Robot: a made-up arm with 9 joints. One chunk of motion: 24 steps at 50 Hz.
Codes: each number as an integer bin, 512 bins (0 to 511) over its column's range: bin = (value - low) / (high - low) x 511, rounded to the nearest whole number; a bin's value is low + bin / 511 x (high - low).
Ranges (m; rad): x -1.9..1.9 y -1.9..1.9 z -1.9..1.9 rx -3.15..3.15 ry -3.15..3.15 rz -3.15..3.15
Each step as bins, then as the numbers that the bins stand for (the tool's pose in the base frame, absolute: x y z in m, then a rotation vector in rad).
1 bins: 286 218 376 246 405 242
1 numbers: 0.2268 -0.2789 0.8961 -0.1171 1.8432 -0.1664
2 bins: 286 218 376 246 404 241
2 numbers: 0.2268 -0.2789 0.8961 -0.1171 1.8308 -0.1788
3 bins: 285 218 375 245 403 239
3 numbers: 0.2194 -0.2789 0.8886 -0.1295 1.8185 -0.2034
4 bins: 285 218 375 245 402 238
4 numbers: 0.2194 -0.2789 0.8886 -0.1295 1.8062 -0.2158
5 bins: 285 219 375 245 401 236
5 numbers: 0.2194 -0.2714 0.8886 -0.1295 1.7938 -0.2404
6 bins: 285 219 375 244 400 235
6 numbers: 0.2194 -0.2714 0.8886 -0.1418 1.7815 -0.2527
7 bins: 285 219 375 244 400 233
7 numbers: 0.2194 -0.2714 0.8886 -0.1418 1.7815 -0.2774
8 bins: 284 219 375 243 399 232
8 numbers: 0.2119 -0.2714 0.8886 -0.1541 1.7692 -0.2897
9 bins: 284 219 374 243 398 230
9 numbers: 0.2119 -0.2714 0.8812 -0.1541 1.7568 -0.3144
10 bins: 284 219 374 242 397 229
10 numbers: 0.2119 -0.2714 0.8812 -0.1664 1.7445 -0.3267
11 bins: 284 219 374 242 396 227
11 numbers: 0.2119 -0.2714 0.8812 -0.1664 1.7322 -0.3514
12 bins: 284 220 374 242 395 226
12 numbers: 0.2119 -0.2640 0.8812 -0.1664 1.7199 -0.3637
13 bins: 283 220 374 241 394 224
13 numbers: 0.2045 -0.2640 0.8812 -0.1788 1.7075 -0.3884
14 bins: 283 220 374 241 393 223
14 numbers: 0.2045 -0.2640 0.8812 -0.1788 1.6952 -0.4007
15 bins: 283 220 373 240 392 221
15 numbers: 0.2045 -0.2640 0.8738 -0.1911 1.6829 -0.4253
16 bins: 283 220 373 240 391 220
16 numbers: 0.2045 -0.2640 0.8738 -0.1911 1.6705 -0.4377
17 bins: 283 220 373 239 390 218
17 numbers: 0.2045 -0.2640 0.8738 -0.2034 1.6582 -0.4623
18 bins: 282 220 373 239 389 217
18 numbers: 0.1971 -0.2640 0.8738 -0.2034 1.6459 -0.4747
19 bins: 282 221 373 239 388 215
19 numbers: 0.1971 -0.2566 0.8738 -0.2034 1.6336 -0.4993
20 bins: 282 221 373 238 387 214
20 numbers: 0.1971 -0.2566 0.8738 -0.2158 1.6212 -0.5116
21 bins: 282 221 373 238 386 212
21 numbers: 0.1971 -0.2566 0.8738 -0.2158 1.6089 -0.5363
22 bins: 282 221 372 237 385 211
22 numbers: 0.1971 -0.2566 0.8663 -0.2281 1.5966 -0.5486
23 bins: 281 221 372 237 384 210
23 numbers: 0.1896 -0.2566 0.8663 -0.2281 1.5842 -0.5610
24 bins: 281 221 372 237 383 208
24 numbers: 0.1896 -0.2566 0.8663 -0.2281 1.5719 -0.5856
